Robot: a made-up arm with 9 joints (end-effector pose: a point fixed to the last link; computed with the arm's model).
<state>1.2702 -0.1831 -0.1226 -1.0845 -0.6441 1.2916 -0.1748 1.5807 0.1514</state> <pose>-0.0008 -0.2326 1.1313 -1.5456 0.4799 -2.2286</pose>
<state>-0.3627 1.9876 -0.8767 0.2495 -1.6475 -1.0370 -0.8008 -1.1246 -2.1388</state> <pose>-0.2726 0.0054 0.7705 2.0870 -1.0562 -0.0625</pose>
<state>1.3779 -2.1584 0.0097 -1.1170 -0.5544 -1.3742 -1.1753 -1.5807 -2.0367</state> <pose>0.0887 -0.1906 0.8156 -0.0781 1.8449 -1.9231</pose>
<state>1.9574 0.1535 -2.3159 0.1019 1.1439 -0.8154 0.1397 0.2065 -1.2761</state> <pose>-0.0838 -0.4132 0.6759 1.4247 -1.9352 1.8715</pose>
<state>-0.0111 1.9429 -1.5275 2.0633 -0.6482 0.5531 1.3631 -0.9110 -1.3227</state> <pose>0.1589 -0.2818 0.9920 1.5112 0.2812 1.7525</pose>
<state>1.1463 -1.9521 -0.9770 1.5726 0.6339 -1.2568 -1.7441 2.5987 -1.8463</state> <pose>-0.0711 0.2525 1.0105 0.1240 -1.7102 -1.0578</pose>
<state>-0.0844 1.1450 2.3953 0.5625 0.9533 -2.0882 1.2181 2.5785 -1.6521</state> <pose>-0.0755 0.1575 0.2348 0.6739 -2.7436 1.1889</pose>
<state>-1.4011 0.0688 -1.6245 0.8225 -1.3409 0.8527 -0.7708 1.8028 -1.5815</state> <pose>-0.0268 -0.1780 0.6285 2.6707 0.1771 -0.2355</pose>
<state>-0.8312 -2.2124 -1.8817 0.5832 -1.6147 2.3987 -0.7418 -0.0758 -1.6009</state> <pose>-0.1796 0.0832 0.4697 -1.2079 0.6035 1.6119</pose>
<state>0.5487 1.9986 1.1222 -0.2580 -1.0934 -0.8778 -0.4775 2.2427 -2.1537</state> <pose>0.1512 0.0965 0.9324 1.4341 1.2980 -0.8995</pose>
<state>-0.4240 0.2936 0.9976 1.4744 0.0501 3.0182 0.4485 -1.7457 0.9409</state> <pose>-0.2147 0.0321 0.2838 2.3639 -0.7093 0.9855</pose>
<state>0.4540 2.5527 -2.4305 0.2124 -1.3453 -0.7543 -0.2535 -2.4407 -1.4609</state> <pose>0.3590 0.0399 0.6841 -1.1432 -0.2122 -1.7718</pose>
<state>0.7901 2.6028 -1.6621 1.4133 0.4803 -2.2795 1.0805 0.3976 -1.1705</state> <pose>-0.1330 0.1770 0.7827 -1.2994 -0.0283 0.2426</pose>
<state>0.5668 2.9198 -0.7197 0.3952 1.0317 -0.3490 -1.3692 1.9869 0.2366</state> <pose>0.2147 0.2579 0.8666 0.9160 1.4471 0.1781</pose>
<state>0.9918 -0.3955 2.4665 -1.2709 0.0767 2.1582 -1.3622 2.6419 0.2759</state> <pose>-0.0873 -0.2486 0.4407 -0.7595 2.1865 -1.3839</pose>
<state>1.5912 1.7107 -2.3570 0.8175 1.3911 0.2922 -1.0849 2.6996 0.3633</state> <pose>-0.4303 -0.0602 0.8394 -0.6754 -0.2587 2.0094</pose>
